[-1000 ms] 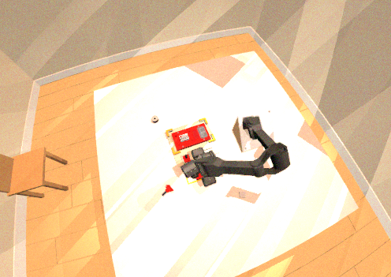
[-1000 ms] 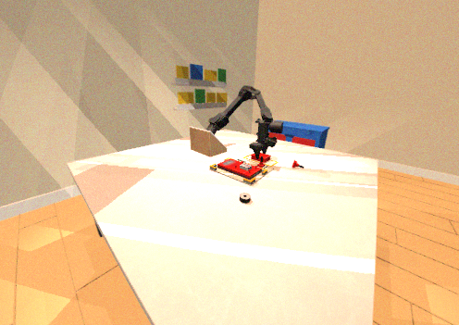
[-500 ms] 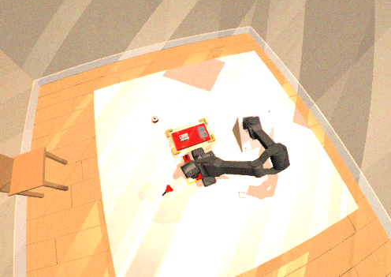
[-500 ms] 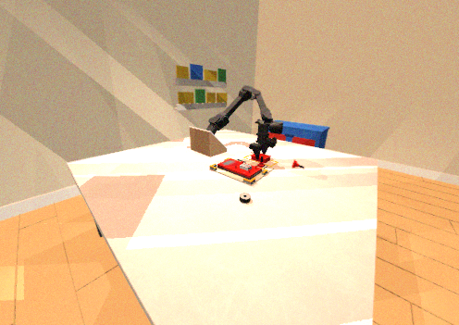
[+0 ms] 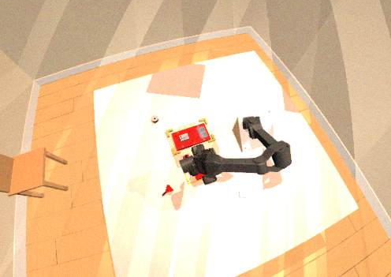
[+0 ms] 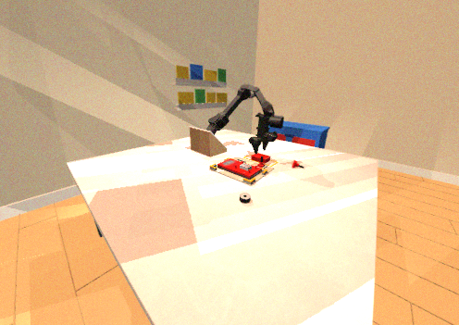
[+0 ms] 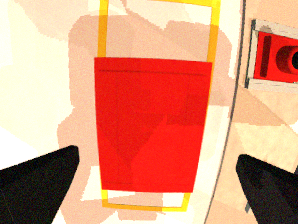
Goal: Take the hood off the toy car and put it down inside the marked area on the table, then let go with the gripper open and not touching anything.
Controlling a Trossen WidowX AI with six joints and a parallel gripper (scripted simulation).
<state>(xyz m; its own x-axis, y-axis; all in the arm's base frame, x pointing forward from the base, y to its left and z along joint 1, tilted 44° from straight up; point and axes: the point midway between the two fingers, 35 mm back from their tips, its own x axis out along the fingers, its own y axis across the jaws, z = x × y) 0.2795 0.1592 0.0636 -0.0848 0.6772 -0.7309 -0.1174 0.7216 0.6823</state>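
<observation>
My gripper tip is now 1 cm to the right of the red hood and 3 cm above it. The rest, counted from my gripper tip: black wheel 21 cm ahead, 36 cm to the right, 4 cm below.
</observation>
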